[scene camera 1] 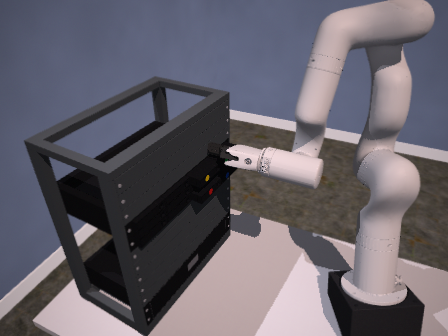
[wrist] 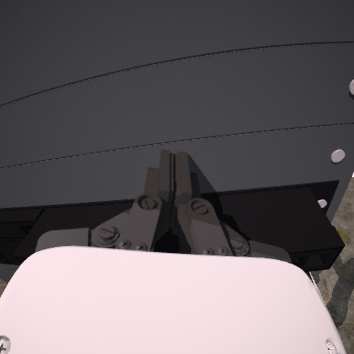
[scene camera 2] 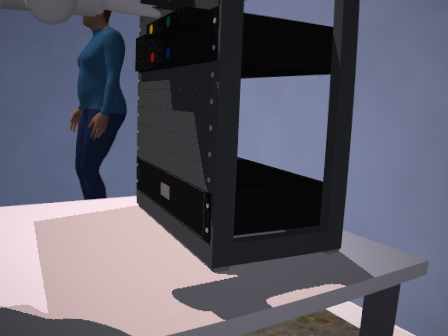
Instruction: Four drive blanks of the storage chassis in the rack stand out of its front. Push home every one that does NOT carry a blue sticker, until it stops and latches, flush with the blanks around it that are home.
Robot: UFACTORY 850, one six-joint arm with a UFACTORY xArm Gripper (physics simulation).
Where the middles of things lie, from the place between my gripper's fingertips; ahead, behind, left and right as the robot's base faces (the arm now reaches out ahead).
Labels:
Now: the green-stickered blank (wrist: 291, 218) 40 mm to the right of my hand and 40 mm below it. The rest, counted from my hand: yellow-stickered blank (wrist: 65, 217) 60 mm to the left, 40 mm below, 30 mm ahead.

